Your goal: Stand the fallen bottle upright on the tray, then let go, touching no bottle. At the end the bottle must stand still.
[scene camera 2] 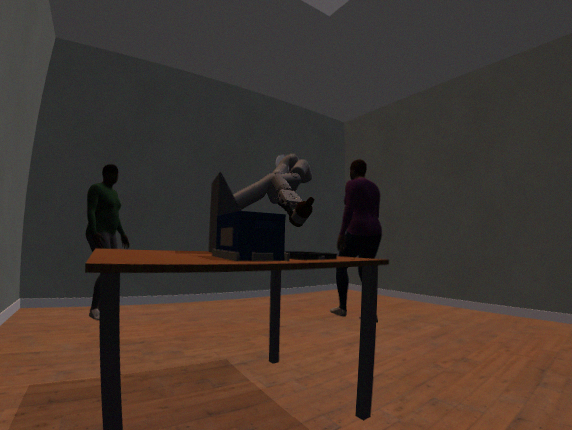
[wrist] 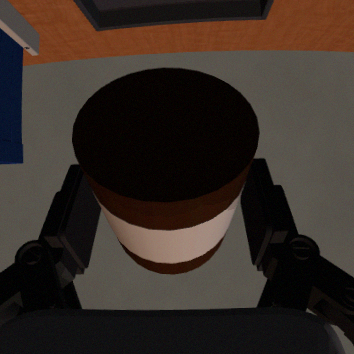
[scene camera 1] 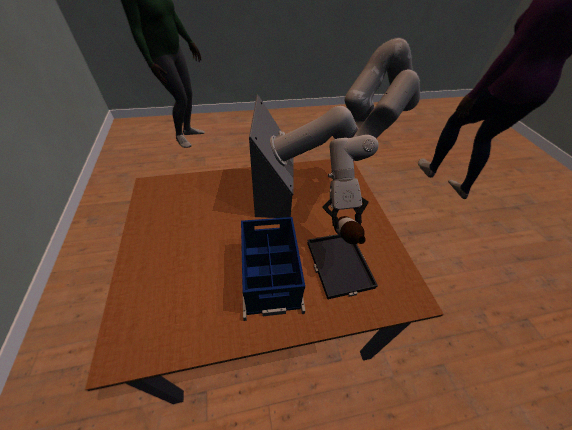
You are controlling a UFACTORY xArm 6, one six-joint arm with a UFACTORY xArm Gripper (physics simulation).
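Pixels of known places: gripper, fingertip midpoint: [scene camera 2: 298,215] [wrist: 168,181]; arm's base at its link origin: [scene camera 2: 231,204] [scene camera 1: 278,151].
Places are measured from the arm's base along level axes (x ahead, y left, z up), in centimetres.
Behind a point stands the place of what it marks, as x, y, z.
Observation:
The brown bottle with a white label [scene camera 1: 352,231] {42.3, 18.9, -1.2} [scene camera 2: 302,212] {42.9, 17.9, -6.1} [wrist: 167,145] {33.0, 20.3, -8.1} is held in the air. It is tilted, its neck pointing up and away from the arm in the second scene view, and its dark base faces the wrist camera. My gripper [scene camera 1: 347,223] {36.2, 20.2, -6.7} [scene camera 2: 292,208] {36.2, 20.2, -6.7} [wrist: 168,181] {36.2, 20.2, -6.7} is shut on the bottle's body, one finger on each side. The dark tray [scene camera 1: 342,267] {41.2, 21.0, -25.9} [scene camera 2: 312,255] {52.5, 16.9, -24.6} [wrist: 185,23] {51.9, 22.5, -23.8} lies flat on the table, well below the bottle, which shows over its back edge in the first scene view.
A blue crate with compartments [scene camera 1: 274,299] {55.2, -7.1, -16.3} [scene camera 2: 252,235] {55.1, -11.1, -17.4} [wrist: 10,100] {52.7, 2.1, -16.1} stands beside the tray. The grey mounting plate [scene camera 1: 270,185] [scene camera 2: 218,220] stands behind it. A person in green [scene camera 1: 160,30] [scene camera 2: 104,210] and a person in purple [scene camera 1: 525,65] [scene camera 2: 362,210] are beyond the table [scene camera 1: 165,280] {39.0, -45.5, -26.4}.

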